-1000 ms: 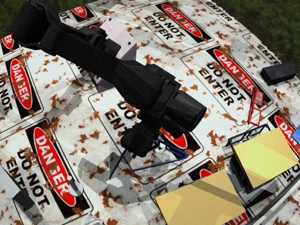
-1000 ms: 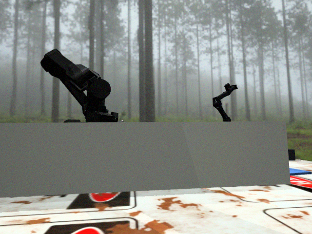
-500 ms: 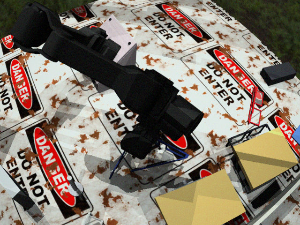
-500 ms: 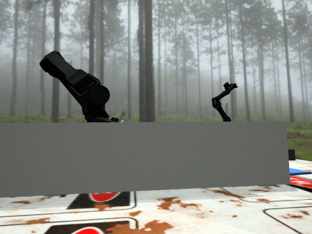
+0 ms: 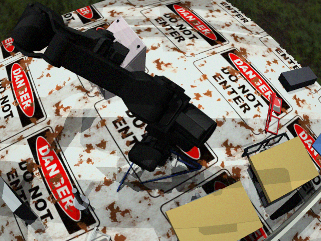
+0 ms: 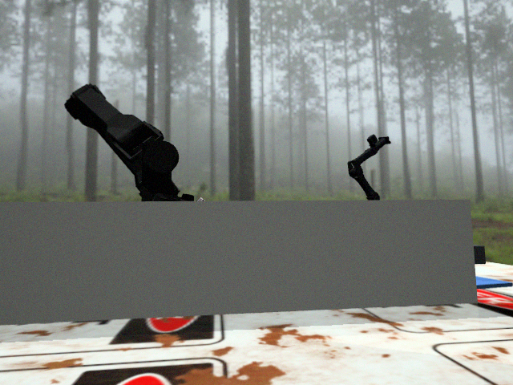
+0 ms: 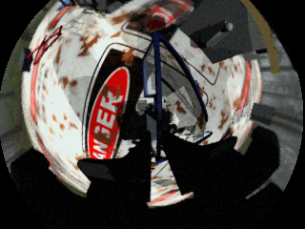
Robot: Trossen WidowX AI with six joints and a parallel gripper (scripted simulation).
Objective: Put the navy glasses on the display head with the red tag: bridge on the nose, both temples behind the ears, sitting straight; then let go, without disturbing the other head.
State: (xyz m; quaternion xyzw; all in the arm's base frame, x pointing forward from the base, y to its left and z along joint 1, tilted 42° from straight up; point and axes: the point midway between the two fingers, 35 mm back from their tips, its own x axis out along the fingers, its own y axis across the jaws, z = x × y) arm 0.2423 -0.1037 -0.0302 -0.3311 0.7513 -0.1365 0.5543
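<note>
The metal peg is 23 cm to the right of my gripper tip, 1 cm behind it and 1 cm above it. The rest, counted from my gripper tip: display head (20 cm ahead, 4 cm to the right, 4 cm above); dark block (57 cm to the left, 10 cm ahead); blue tag (42 cm to the left, 32 cm ahead, 2 cm below).
</note>
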